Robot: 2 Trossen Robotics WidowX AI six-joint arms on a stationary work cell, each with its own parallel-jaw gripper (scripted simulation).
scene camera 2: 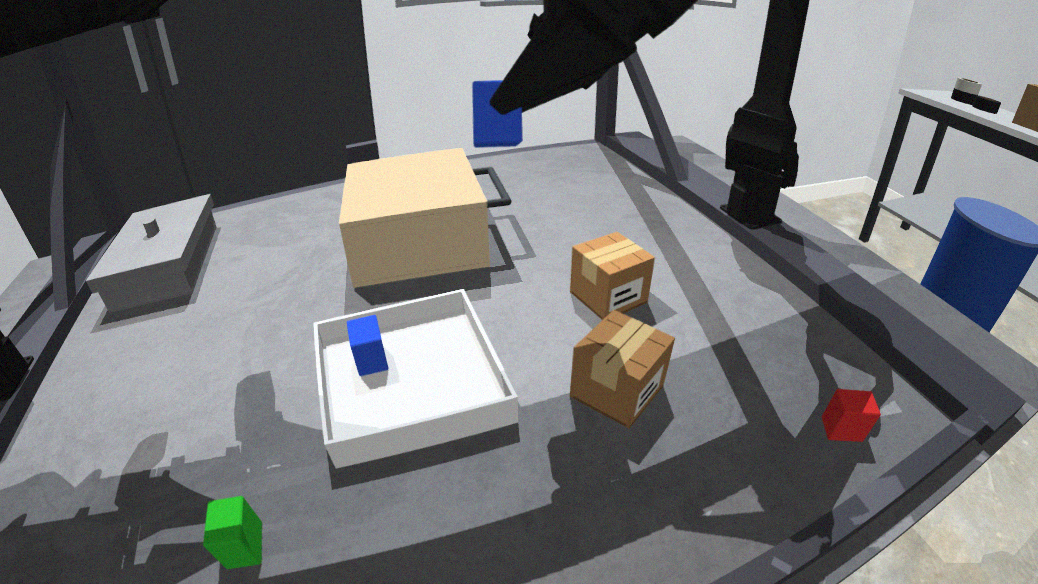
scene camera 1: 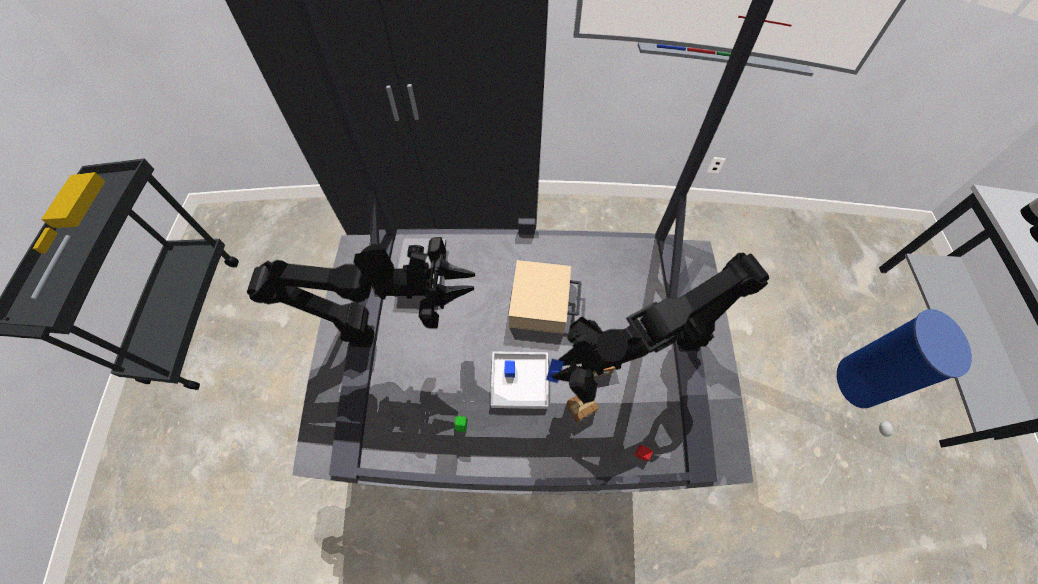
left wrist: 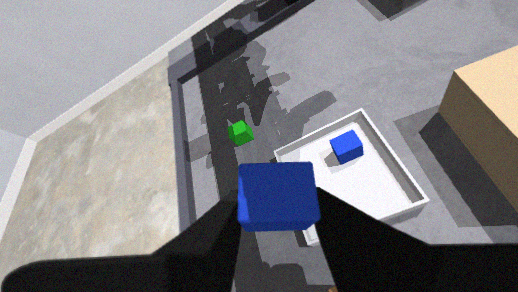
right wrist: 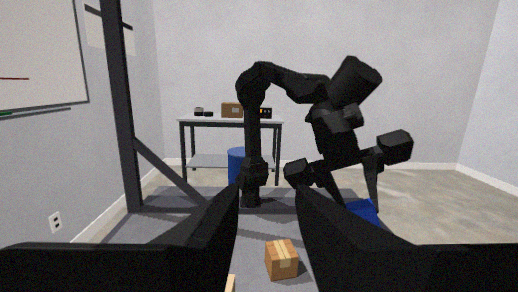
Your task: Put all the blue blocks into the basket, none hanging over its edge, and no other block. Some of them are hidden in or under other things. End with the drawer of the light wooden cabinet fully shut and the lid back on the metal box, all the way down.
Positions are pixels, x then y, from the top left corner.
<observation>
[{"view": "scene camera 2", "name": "left gripper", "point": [493, 113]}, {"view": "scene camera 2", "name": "light wooden cabinet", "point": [411, 216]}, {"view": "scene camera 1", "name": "left gripper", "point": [554, 370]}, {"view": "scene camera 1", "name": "right gripper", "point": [474, 281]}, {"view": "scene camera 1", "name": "light wooden cabinet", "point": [539, 301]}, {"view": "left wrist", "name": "left gripper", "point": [275, 196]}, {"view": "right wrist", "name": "left gripper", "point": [362, 215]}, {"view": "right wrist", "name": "right gripper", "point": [267, 192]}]
</observation>
